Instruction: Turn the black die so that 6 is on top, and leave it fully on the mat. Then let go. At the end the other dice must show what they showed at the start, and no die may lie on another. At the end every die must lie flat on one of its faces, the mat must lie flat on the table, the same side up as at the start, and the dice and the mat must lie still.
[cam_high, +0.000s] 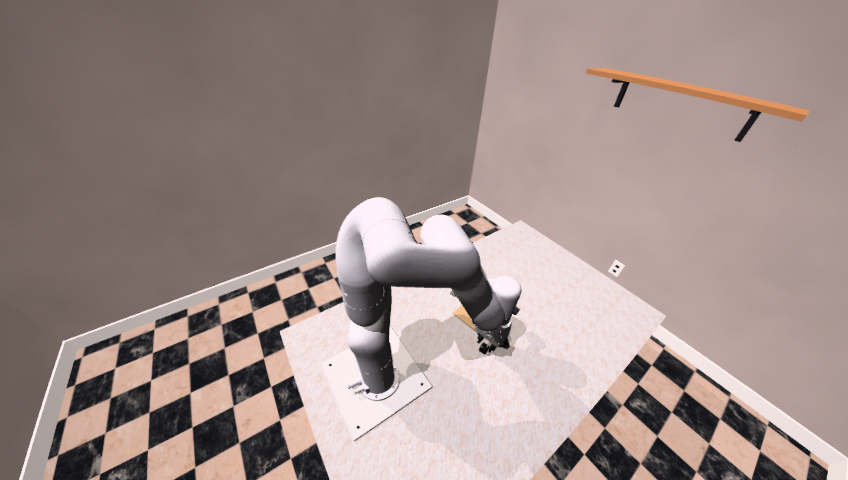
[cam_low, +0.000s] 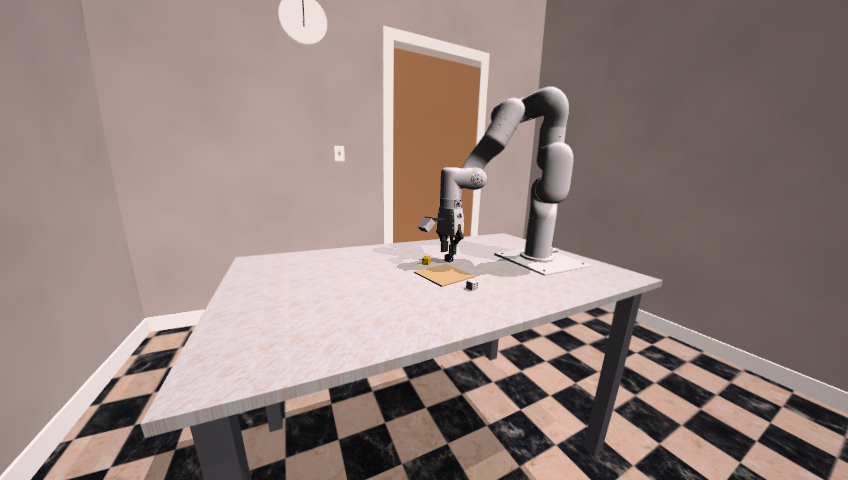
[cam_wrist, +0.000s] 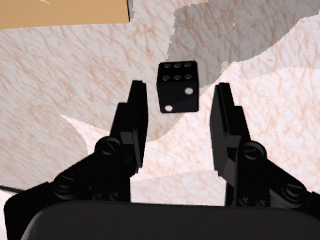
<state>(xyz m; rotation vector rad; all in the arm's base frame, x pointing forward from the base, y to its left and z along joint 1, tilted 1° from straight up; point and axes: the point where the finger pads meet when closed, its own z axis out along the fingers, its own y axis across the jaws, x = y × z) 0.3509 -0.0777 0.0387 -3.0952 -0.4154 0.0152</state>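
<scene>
My hand is 4 cm above the black die. The rest, counted from my hand: white die 25 cm to the left, 5 cm ahead, 4 cm below; tan mat 12 cm to the left, 7 cm ahead, 5 cm below; yellow die 9 cm ahead, 4 cm below, 1 cm to the left.
</scene>
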